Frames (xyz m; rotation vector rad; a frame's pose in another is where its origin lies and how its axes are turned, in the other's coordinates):
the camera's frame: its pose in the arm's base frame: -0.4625 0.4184 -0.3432 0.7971 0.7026 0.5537
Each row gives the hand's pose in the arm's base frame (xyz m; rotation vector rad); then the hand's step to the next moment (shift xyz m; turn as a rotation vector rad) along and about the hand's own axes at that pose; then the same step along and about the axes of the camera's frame.
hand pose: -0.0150 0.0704 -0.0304 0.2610 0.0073 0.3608
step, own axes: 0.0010 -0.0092 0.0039 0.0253 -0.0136 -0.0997
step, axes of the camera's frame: -0.0038 -0.0048 0.0080 0.0642 -0.0699 -0.0419
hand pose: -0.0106 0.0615 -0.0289 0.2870 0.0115 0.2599
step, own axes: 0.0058 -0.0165 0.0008 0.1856 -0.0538 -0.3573
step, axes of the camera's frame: -0.0019 -0.0129 0.0117 0.3031 -0.2552 -0.0895
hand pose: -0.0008 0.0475 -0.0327 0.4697 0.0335 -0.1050
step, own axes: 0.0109 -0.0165 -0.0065 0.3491 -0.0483 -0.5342
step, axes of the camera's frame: 0.0020 -0.0200 0.0054 0.5125 -0.3742 -0.0830
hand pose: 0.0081 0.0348 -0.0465 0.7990 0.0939 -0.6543
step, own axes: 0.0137 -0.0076 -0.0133 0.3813 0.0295 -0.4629
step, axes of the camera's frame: 0.0110 -0.0172 -0.0021 0.5019 -0.3291 0.0171
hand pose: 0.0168 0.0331 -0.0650 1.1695 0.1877 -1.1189
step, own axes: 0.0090 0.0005 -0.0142 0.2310 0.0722 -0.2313
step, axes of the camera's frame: 0.0149 -0.0077 -0.0007 0.2703 -0.1833 0.0734
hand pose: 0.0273 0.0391 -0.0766 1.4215 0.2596 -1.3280
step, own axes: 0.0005 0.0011 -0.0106 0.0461 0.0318 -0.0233
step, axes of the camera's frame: 0.0106 0.0013 0.0004 0.0324 -0.0388 0.0335
